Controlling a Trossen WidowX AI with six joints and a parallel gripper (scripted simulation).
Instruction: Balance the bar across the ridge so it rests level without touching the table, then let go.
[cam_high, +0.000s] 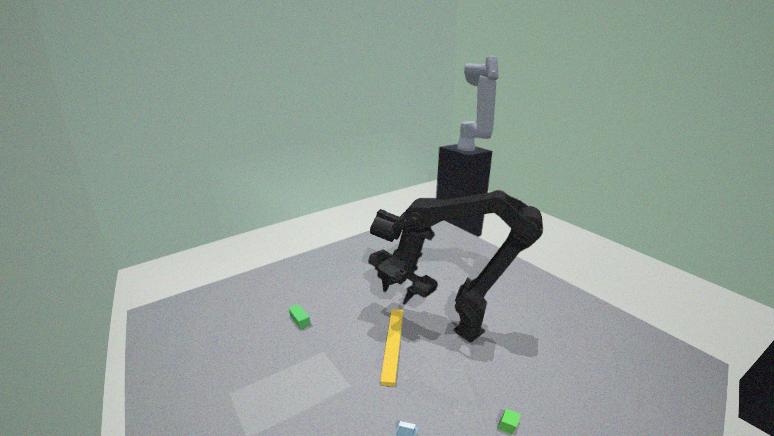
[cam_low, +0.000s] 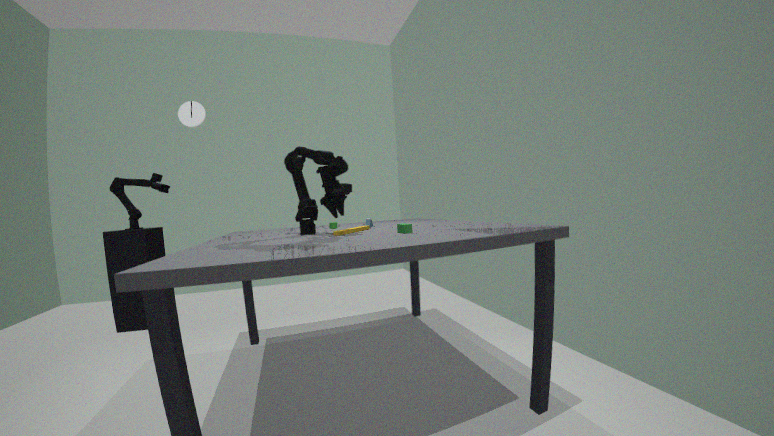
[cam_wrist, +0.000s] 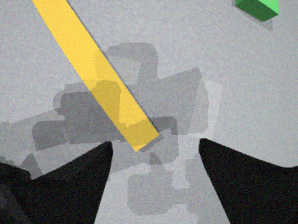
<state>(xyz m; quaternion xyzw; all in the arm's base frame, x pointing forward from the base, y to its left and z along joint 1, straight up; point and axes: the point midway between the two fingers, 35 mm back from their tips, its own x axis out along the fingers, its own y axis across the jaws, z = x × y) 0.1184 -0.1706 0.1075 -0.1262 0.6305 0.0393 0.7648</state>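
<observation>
The yellow bar lies 7 cm ahead of my gripper tip, 8 cm to the left of it and 7 cm below it.
</observation>
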